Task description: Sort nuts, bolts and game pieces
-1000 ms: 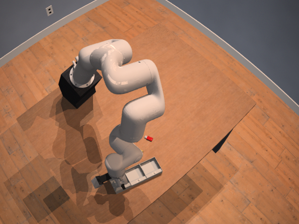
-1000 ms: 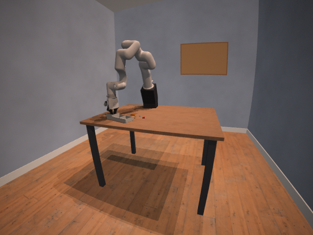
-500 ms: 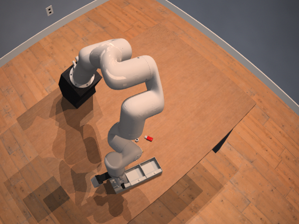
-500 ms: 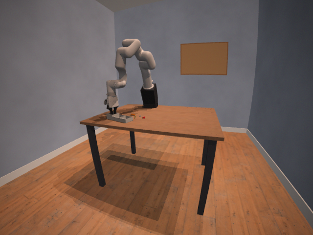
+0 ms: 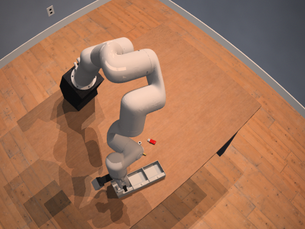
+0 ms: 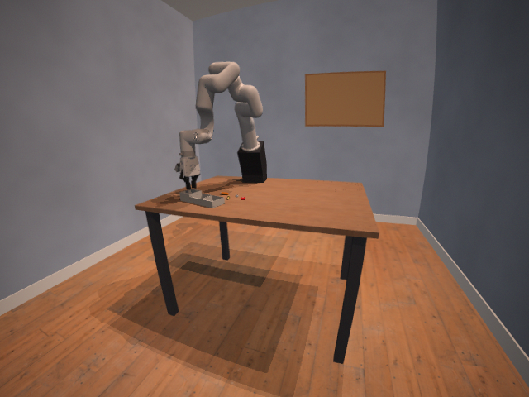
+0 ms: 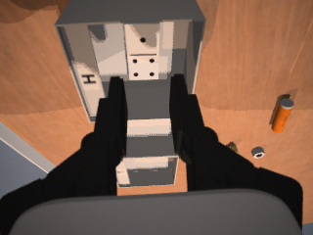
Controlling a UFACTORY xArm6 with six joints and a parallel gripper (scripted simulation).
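Now: the grey hex nut 20 cm to the left of my hand, 14 cm behind it and 8 cm below it. Round my hand: orange cylinder 15 cm behind, 11 cm to the left, 7 cm below; grey bin tray 8 cm to the left, 6 cm below, 2 cm ahead; white domino 7 cm below.
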